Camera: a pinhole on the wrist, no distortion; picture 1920 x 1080 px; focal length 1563.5 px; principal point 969.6 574.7 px. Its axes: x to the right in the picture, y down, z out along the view. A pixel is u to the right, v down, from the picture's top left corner.
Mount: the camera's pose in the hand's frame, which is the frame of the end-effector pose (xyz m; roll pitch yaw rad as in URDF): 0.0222 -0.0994 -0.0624 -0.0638 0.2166 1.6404
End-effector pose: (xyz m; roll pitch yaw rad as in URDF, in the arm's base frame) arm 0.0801 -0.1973 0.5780 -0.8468 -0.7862 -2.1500
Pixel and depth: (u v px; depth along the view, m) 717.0 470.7 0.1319
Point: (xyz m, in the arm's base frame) 0.1103 -0.1376 0.6755
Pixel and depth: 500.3 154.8 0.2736
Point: 0.2189 -0.1547 0.8016
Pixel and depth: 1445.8 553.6 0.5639
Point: 0.5378 -0.3404 0.6716
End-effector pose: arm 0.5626 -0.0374 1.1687 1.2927 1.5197 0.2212
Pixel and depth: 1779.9 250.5 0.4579
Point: 0.9345 -0.2214 1.1205
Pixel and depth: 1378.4 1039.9 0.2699
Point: 0.6616 -0.1876 1.2557
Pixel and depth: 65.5 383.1 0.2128
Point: 0.4961 -0.2715 1.1229
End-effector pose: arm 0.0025 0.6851 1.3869 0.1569 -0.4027 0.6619
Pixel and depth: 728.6 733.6 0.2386
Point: 0.0096 0.5464 1.5277
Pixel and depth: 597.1 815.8 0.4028
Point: -0.0426 0.4389 1.6605
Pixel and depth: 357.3 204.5 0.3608
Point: 0.0998 0.5033 1.6946
